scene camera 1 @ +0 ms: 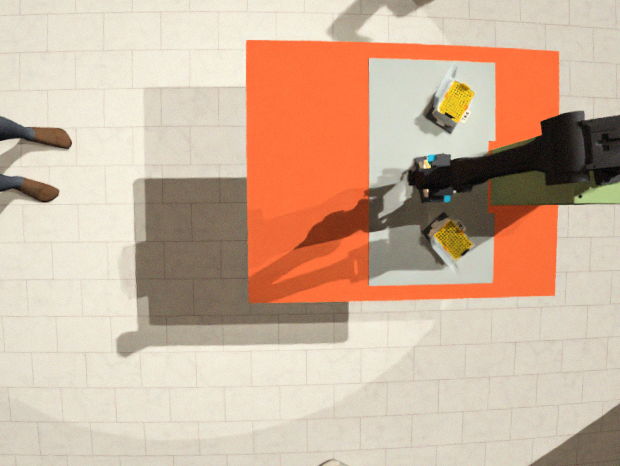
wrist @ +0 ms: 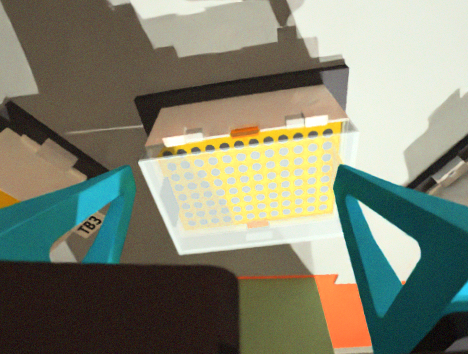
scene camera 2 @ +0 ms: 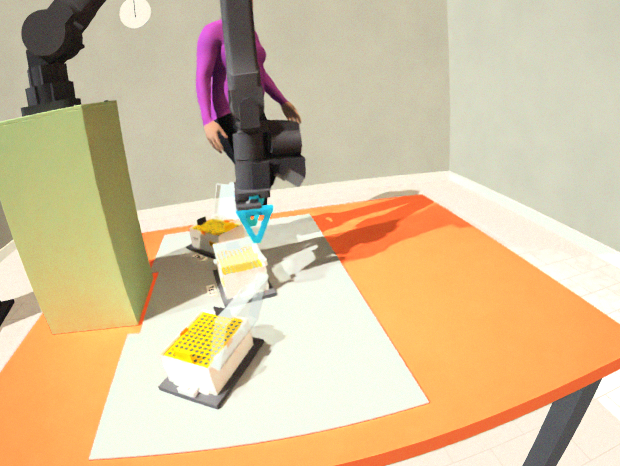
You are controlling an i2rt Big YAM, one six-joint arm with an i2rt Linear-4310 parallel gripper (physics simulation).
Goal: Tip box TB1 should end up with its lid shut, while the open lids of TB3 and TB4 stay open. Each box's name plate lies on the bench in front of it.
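Where they show: gripper, fingertip midpoint: (wrist: 234, 176) (scene camera 2: 254, 234); arm's base, link origin: (scene camera 2: 54, 111).
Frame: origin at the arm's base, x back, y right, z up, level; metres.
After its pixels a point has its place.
Note:
TB1 (scene camera 1: 426, 164) {x -0.342, y 0.089, z -0.333 m} (scene camera 2: 233, 283) {x -0.275, y 0.101, z -0.371 m} (wrist: 240, 107) {x -0.344, y 0.043, z -0.382 m} is the middle box. Its clear lid (scene camera 2: 235, 248) {x -0.302, y 0.030, z -0.332 m} (wrist: 260, 242) {x -0.263, y 0.041, z -0.332 m} lies down over the yellow rack; whether it is fully seated cannot be told. My gripper (scene camera 1: 438, 178) {x -0.345, y 0.037, z -0.308 m} (scene camera 2: 254, 230) {x -0.345, y 0.037, z -0.308 m} (wrist: 234, 176) {x -0.345, y 0.037, z -0.308 m} is open and empty above TB1, one finger toward each side of it. TB3 (scene camera 1: 453, 239) (scene camera 2: 202, 239) {x -0.250, y -0.155, z -0.370 m} (wrist: 30, 162) {x -0.332, y -0.128, z -0.384 m} is at the left in the wrist view, its plate (wrist: 90, 225) {x -0.232, y -0.138, z -0.408 m} beside my finger. TB3's lid (scene camera 2: 225, 200) {x -0.337, y -0.238, z -0.308 m} stands open. TB4 (scene camera 1: 456, 100) (scene camera 2: 200, 373) is nearest in scene camera 2, its lid (scene camera 1: 446, 80) {x -0.255, y 0.326, z -0.265 m} (scene camera 2: 253, 300) {x -0.268, y 0.318, z -0.282 m} open.
The boxes stand on a grey mat (scene camera 1: 395, 100) {x -0.377, y 0.325, z -0.410 m} (scene camera 2: 325, 390) {x -0.329, y 0.392, z -0.410 m} on the orange bench (scene camera 1: 305, 125) {x -0.694, y 0.300, z -0.413 m} (scene camera 2: 451, 310) {x -0.609, y 0.331, z -0.413 m}. A green pedestal (scene camera 1: 516, 192) {x -0.103, y -0.054, z -0.252 m} (scene camera 2: 55, 215) {x 0.019, y 0.081, z -0.173 m} bears the arm. A person (scene camera 2: 215, 85) stands behind the bench. Arm shadows fall across the mat and bench.

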